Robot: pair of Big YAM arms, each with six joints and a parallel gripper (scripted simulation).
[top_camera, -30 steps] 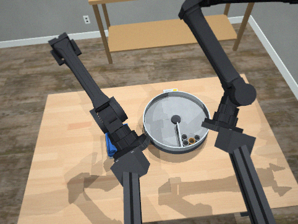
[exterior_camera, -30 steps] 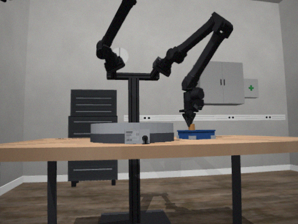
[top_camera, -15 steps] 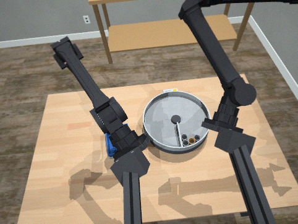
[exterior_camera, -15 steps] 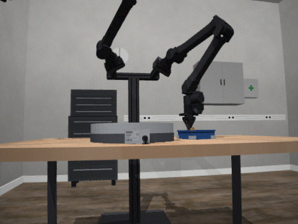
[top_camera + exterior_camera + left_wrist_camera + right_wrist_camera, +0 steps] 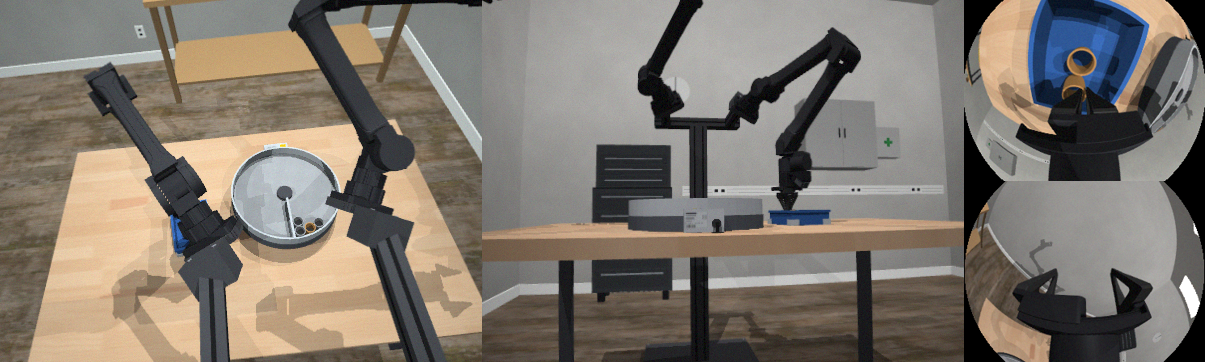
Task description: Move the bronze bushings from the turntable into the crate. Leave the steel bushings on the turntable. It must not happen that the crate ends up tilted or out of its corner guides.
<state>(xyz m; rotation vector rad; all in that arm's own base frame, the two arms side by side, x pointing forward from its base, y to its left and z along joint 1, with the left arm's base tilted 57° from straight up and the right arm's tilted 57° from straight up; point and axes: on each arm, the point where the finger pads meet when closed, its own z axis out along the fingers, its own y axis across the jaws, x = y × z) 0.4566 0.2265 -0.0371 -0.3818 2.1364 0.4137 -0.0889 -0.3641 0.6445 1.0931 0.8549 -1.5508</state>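
Right now my left hand is 50 mm short of the blue crate, 20 mm to the right of it and 20 mm above it.
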